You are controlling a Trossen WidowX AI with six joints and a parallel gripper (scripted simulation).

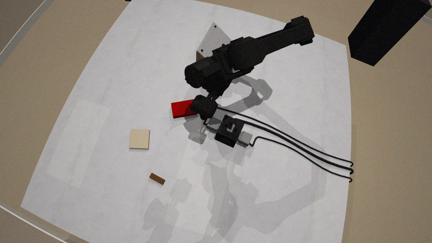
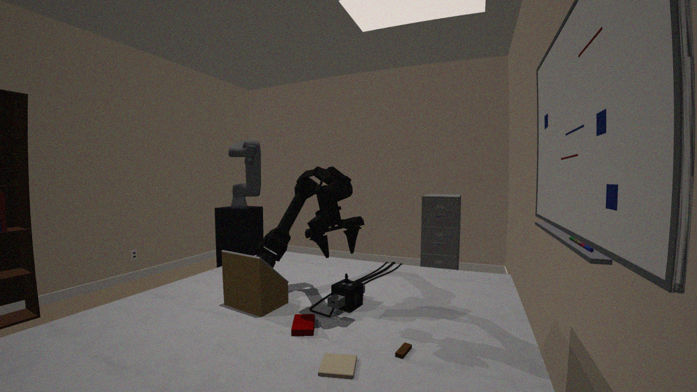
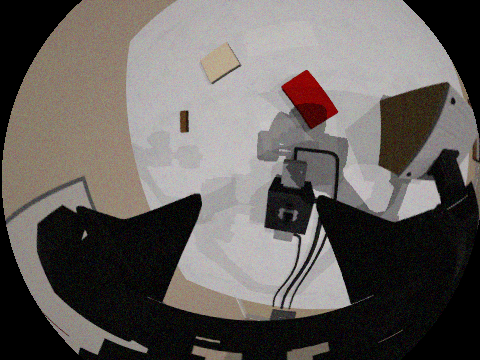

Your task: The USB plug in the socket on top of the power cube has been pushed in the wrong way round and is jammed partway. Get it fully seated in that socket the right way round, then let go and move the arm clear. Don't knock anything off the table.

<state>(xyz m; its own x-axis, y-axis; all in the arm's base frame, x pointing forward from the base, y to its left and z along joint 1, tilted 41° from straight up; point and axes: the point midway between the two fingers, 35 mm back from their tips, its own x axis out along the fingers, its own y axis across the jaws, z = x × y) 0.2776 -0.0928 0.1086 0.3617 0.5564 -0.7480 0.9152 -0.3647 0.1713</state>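
My gripper tip is 10 cm above the USB plug, 8 cm to the right of it and 1 cm past it. From my gripper tip the other things lie so: red flat block: 18 cm below, 11 cm to the right, 7 cm behind; cream tile: 24 cm to the right, 19 cm below, 10 cm ahead; small brown block: 22 cm ahead, 19 cm below, 13 cm to the right.
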